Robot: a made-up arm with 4 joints.
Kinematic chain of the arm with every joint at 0, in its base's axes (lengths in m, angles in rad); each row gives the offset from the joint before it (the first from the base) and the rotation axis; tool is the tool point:
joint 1: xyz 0 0 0.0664 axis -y
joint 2: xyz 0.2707 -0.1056 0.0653 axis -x
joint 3: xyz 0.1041 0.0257 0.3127 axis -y
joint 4: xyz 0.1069 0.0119 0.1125 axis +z
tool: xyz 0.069 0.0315 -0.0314
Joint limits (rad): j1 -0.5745..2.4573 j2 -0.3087..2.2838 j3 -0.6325..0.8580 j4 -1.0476..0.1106
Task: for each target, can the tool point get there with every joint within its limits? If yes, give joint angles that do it. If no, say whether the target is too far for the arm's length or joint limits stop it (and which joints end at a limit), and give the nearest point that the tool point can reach.
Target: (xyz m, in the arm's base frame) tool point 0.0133 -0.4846 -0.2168
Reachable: no: joint limits stop it (at a limit: joint 1, joint 2, joint 3, joint 4) | nearest point 0.3771 0.0534 -0.3843 | short by 0.671 m
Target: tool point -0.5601 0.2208 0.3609
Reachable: yes | joints 2.1171 0.8537 0.1339 -0.6853
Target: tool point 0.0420 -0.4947 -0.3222
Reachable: no: joint limits stop it (at a limit: joint 1, joint 2, joint 3, joint 4) | nearest point 0.3771 0.0534 -0.3843 | short by 0.645 m
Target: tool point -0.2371 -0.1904 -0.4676
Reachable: no: joint limits stop it (at a limit: joint 1, joint 3, joint 4) | nearest point -0.6771 -0.1884 -0.0932 | short by 0.578 m
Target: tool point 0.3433 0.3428 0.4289
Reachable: yes | joints 0.9852 1.8514 0.5178 -0.6499
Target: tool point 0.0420 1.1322 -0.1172
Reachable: no: too far | nearest point 0.3549 0.3937 -0.1800 | short by 0.805 m
